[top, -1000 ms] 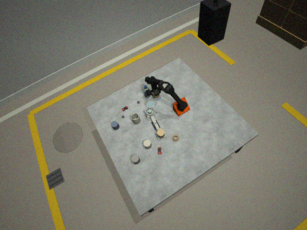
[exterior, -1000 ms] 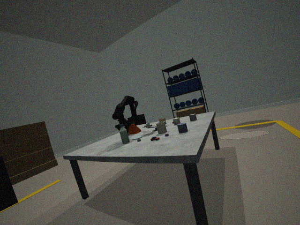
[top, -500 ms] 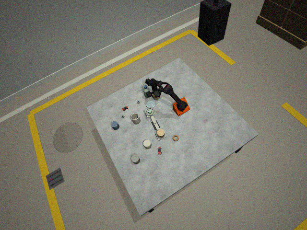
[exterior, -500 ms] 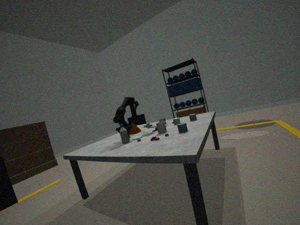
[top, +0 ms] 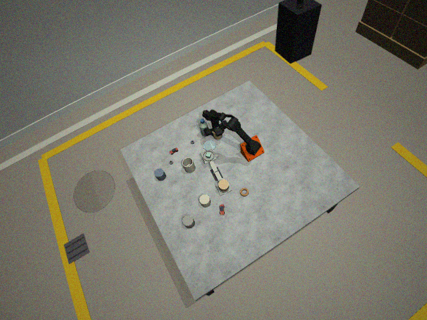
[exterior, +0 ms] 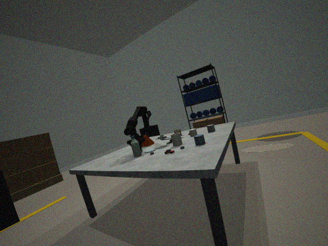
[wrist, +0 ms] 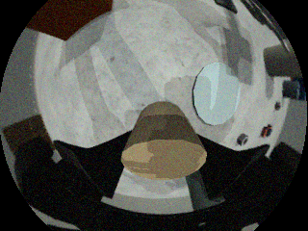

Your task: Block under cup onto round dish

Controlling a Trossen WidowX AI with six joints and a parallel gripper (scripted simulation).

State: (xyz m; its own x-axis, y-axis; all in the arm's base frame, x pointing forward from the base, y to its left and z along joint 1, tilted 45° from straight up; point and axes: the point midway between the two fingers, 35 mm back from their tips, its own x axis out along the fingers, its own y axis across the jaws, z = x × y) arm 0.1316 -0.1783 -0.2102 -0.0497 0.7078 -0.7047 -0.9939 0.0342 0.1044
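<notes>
Now: the tan cup 20 mm to the right of my gripper tip and 10 mm above it. Also, from my gripper tip: pale green block 160 mm ahead, 170 mm to the left, 60 mm above; then bottle 70 mm ahead, 80 mm to the right, 90 mm above; then round pale blue dish 100 mm ahead, 50 mm to the left, 20 mm below.
</notes>
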